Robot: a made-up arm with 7 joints.
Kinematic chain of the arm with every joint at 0, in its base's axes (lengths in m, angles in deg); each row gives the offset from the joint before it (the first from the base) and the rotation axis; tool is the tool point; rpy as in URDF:
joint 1: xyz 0 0 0.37 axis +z
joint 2: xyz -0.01 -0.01 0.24 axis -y
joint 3: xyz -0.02 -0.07 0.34 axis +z
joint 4: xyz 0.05 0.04 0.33 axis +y
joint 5: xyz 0 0.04 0.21 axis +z
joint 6: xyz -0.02 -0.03 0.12 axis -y
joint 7: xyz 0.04 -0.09 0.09 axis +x
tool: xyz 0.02 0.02 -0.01 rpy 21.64 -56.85 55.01
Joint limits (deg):
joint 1: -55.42..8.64
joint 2: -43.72..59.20
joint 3: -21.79..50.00
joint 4: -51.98..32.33
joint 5: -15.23..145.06
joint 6: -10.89..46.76
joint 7: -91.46..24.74
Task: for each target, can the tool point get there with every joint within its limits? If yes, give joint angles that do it. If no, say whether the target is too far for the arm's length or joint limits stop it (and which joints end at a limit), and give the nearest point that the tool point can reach.
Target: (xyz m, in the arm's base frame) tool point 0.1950 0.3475 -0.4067
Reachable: no: joint limits stop it (at a limit: joint 1, joint 2, joint 3, joint 4, joint 5, joint 6, joint 7) | nearest point -0.4988 0.7970 0.7779 | short by 1.445 m
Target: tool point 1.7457 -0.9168 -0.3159
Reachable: no: too far | nearest point 0.8271 -0.4344 1.0395 | short by 1.707 m
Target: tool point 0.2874 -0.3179 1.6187
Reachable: yes | joints -30.87 -16.67 -14.94 2.32 43.18 33.78 -51.37
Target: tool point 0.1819 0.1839 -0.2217
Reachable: no: joint limits stop it (at a limit: joint 1, joint 2, joint 3, joint 4, joint 5, joint 6, joint 7) | nearest point -0.4988 0.7970 0.7779 | short by 1.356 m
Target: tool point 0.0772 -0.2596 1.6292
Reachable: yes | joints -31.03 -20.84 25.47 -29.59 0.67 41.51 -35.26
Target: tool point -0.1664 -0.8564 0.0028
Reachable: no: joint limits stop it (at a limit: joint 1, joint 2, joint 4, joint 5, joint 6, joint 7) | nearest point -0.8323 -0.4624 0.8568 | short by 1.152 m
